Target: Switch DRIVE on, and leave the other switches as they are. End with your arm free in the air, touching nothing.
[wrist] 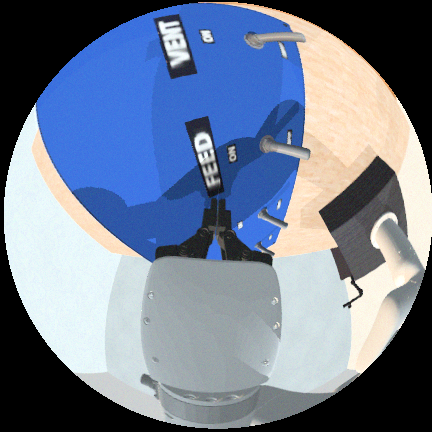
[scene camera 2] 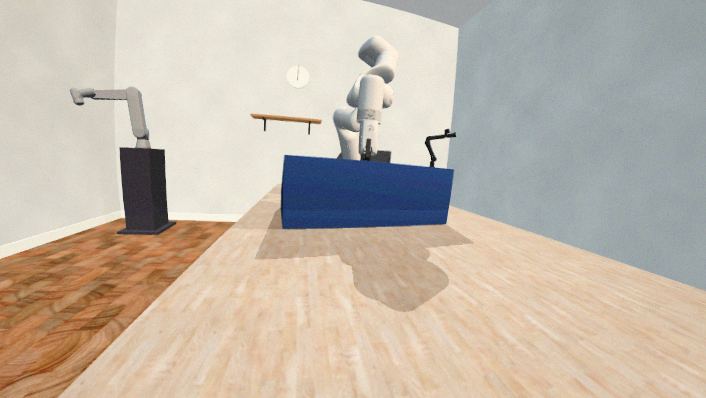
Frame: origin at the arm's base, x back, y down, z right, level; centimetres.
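Seen in the pictures: gripper, fingertip midpoint: [wrist: 216,206]; arm's base, link origin: [wrist: 383,229].
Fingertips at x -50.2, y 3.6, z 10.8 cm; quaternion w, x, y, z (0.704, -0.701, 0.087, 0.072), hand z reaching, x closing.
Observation:
Pixels of each thing's middle, then the offset from my fingertips to it. "spot": a spot on its surface instead. Level surfaces: height alone.
- blue switch box, body centre: [wrist: 215,180] [scene camera 2: 363,197] dy +6.4, dx -0.4, dz -0.4 cm
- VENT label, surface spot: [wrist: 175,46] spot: dy +0.4, dx -0.7, dz +16.6 cm
- FEED label, body centre: [wrist: 207,161] dy +0.4, dx -0.1, dz +5.7 cm
- FEED lever, body centre: [wrist: 287,149] dy +1.5, dx +8.2, dz +6.1 cm
- third lever, body centre: [wrist: 274,220] dy +1.5, dx +8.8, dz -5.9 cm
- fourth lever, body centre: [wrist: 265,250] dy +1.5, dx +9.4, dz -17.9 cm
- pale wood bench, surface height: dy +12.6 cm
A blue switch box [scene camera 2: 365,195] [wrist: 100,110] stands on the bench. In the wrist view its top carries the VENT label [wrist: 175,46], the FEED label [wrist: 205,157] and grey levers: the VENT lever [wrist: 280,38], the FEED lever [wrist: 287,149], a third lever [wrist: 274,219] and a fourth lever [wrist: 264,248]. The levers lean right, away from the ON marks. The DRIVE label does not show; the fingers cover part of the box beyond FEED. My gripper [scene camera 2: 366,157] [wrist: 216,206] is shut and empty, over the box beside the lower end of the FEED label; its height is hard to tell.
The pale wood bench [scene camera 2: 350,325] [wrist: 345,100] extends around the box. A dark block [wrist: 357,192] stands at my arm's base. A small black arm [scene camera 2: 431,156] [wrist: 360,291] is near it. Another arm [scene camera 2: 136,115] stands on a dark pedestal [scene camera 2: 142,190] at the left. A shelf [scene camera 2: 285,118] is on the wall.

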